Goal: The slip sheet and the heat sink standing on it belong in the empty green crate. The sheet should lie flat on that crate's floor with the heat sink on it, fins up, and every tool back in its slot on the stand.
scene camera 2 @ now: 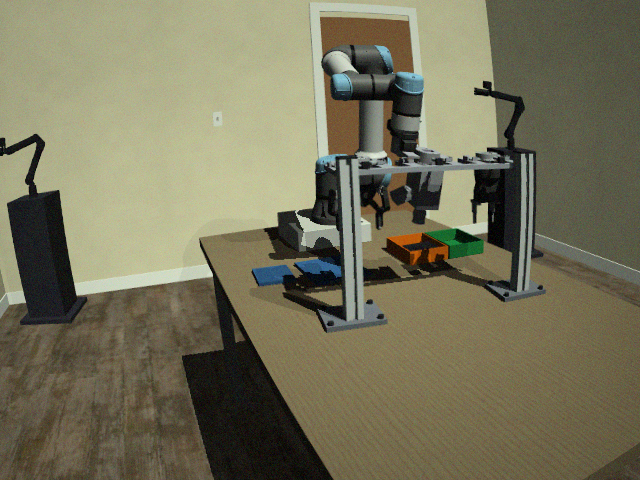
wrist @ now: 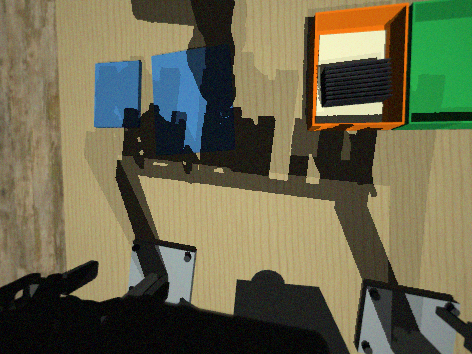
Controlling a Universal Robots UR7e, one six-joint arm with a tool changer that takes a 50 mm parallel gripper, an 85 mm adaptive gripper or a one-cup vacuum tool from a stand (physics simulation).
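Where they show: arm's base, link origin: (scene camera 2: 332, 219).
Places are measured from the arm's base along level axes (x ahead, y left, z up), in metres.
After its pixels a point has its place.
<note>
The cream slip sheet (wrist: 352, 45) @[y 0.220, x 0.227, z -0.068 m] lies flat inside the orange crate (scene camera 2: 400, 252) @[y 0.159, x 0.314, z -0.051 m] (wrist: 357, 19) @[y 0.216, x 0.195, z -0.051 m]. The black heat sink (wrist: 356, 82) @[y 0.229, x 0.303, z -0.043 m] stands on it, fins up. The green crate (scene camera 2: 467, 249) @[y 0.378, x 0.358, z -0.052 m] (wrist: 440, 11) @[y 0.337, x 0.179, z -0.051 m] is empty and stands against the orange crate's right side. The arm's wrist end (scene camera 2: 404, 140) is just above stand height, near the middle slot, and carries no gripper. The adaptive gripper (scene camera 2: 381, 207), the vacuum tool (scene camera 2: 426, 191) @[y 0.133, x 0.648, z 0.199 m] (wrist: 280, 307) @[y 0.132, x 0.562, z 0.187 m] and the parallel gripper (scene camera 2: 483, 210) hang from the stand. Dark tool parts cross the bottom of the wrist view.
The tool stand (scene camera 2: 352, 242) @[y -0.076, x 0.750, z 0.118 m] (wrist: 180, 275) @[y -0.033, x 0.709, z -0.061 m] rises from two bolted base plates. A small blue plate (scene camera 2: 272, 274) @[y -0.241, x 0.367, z -0.063 m] (wrist: 117, 92) @[y -0.235, x 0.352, z -0.063 m] and a larger blue plate (scene camera 2: 315, 268) @[y -0.112, x 0.348, z -0.063 m] (wrist: 170, 75) @[y -0.118, x 0.307, z -0.063 m] lie left of the crates. The white robot base (scene camera 2: 325, 237) @[y -0.044, x 0.108, z -0.036 m] is behind them.
</note>
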